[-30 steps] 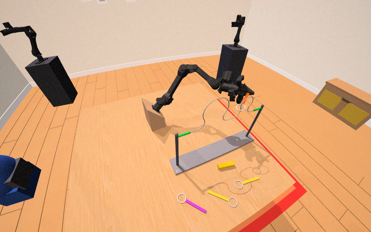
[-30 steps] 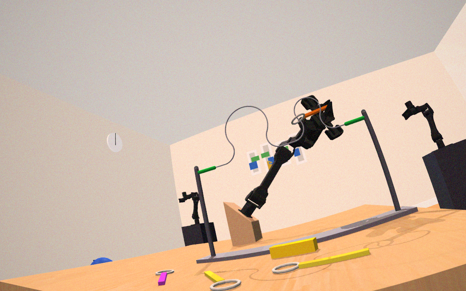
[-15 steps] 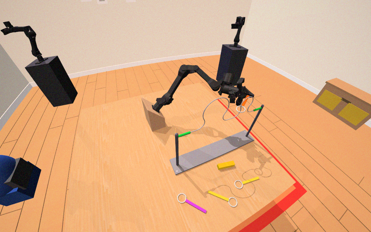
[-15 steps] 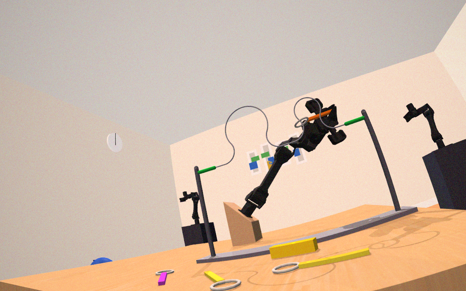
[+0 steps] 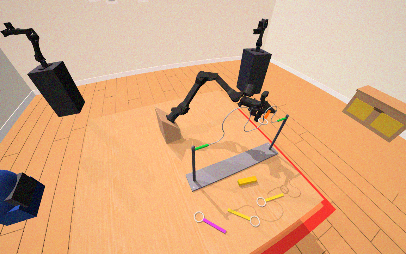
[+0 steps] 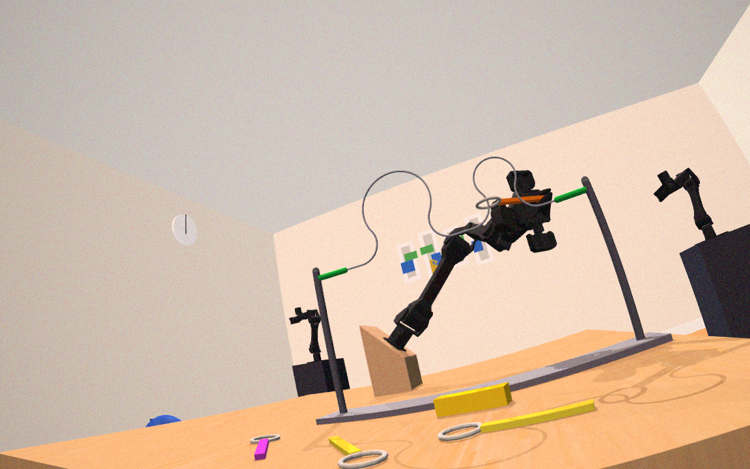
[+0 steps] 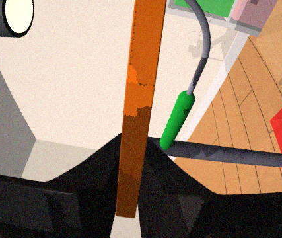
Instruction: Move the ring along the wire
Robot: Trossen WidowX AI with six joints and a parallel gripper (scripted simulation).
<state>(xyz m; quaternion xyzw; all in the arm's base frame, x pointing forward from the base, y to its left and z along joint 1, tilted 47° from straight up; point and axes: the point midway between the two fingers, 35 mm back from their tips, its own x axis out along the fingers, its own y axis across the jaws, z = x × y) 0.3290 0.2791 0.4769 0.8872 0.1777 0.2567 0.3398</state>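
My gripper tip is 30 mm short of the orange-handled ring and 90 mm to the left of it. Round my gripper tip: yellow block 190 mm ahead, 210 mm to the right, 320 mm below; magenta-handled ring 320 mm ahead, 510 mm to the right, 330 mm below; yellow-handled ring 330 mm ahead, 150 mm to the right, 330 mm below.
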